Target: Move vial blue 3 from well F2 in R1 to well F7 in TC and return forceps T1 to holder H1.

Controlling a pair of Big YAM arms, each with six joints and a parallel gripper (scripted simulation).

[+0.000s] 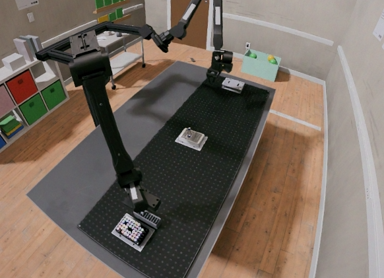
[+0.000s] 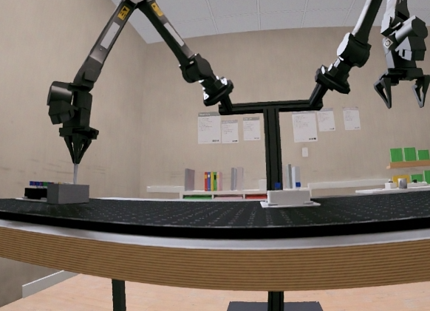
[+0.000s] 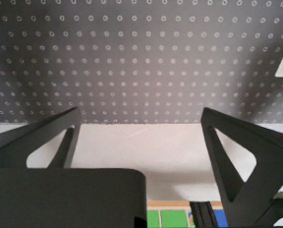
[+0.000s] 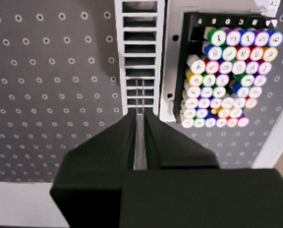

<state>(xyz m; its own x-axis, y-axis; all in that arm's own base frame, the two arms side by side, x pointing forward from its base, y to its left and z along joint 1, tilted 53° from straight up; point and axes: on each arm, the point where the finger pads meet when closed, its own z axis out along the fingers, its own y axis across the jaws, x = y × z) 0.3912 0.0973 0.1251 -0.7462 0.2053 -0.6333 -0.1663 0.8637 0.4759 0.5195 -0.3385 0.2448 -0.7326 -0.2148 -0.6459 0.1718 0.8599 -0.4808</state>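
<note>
The grey holder H1 is 2 cm ahead of my right hand and 10 cm below it.
</note>
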